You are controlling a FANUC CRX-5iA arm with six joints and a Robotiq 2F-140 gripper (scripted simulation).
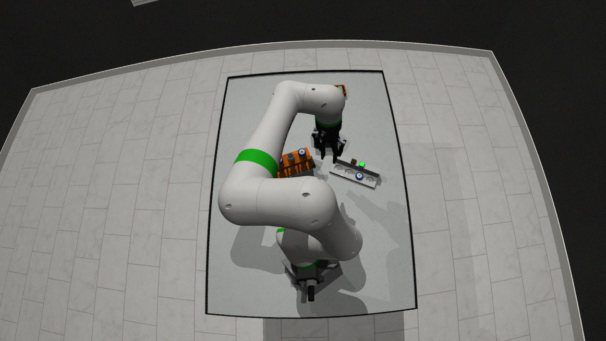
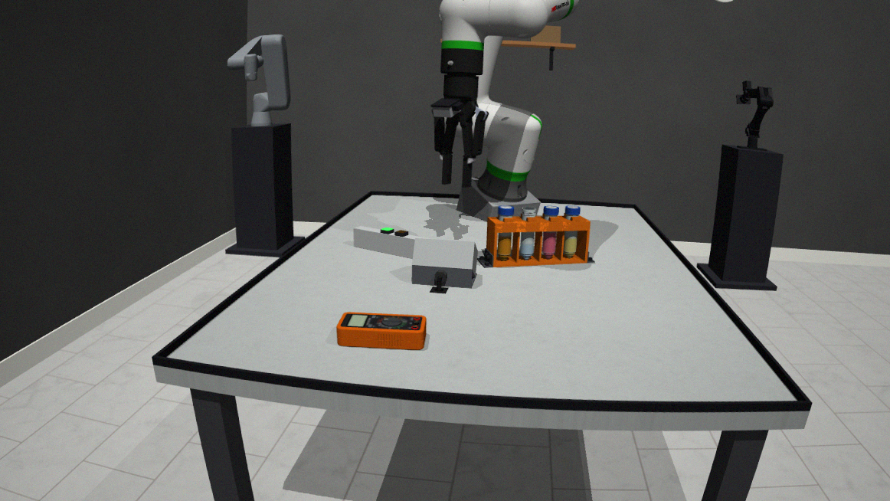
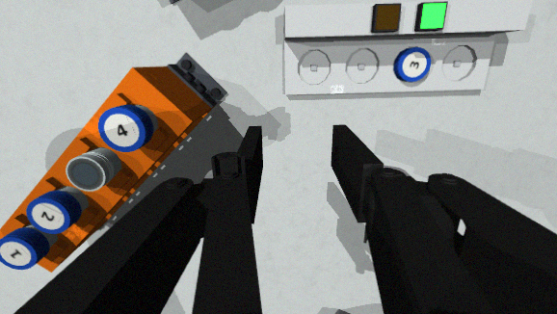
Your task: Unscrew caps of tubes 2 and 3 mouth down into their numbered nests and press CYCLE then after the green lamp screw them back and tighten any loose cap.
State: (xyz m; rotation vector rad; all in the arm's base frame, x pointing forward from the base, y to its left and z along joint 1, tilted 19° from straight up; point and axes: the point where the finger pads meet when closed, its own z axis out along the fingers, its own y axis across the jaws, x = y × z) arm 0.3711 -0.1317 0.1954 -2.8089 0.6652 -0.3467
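Right now the cap 3 is 170 mm below my hand, 140 mm to the right of it and 10 mm behind it. The rest, counted from my hand: green key: 170 mm ahead, 120 mm below, 20 mm to the right; then blue key: 170 mm ahead, 120 mm below, 30 mm to the left; then cap 4: 110 mm to the left, 70 mm below, 60 mm ahead.
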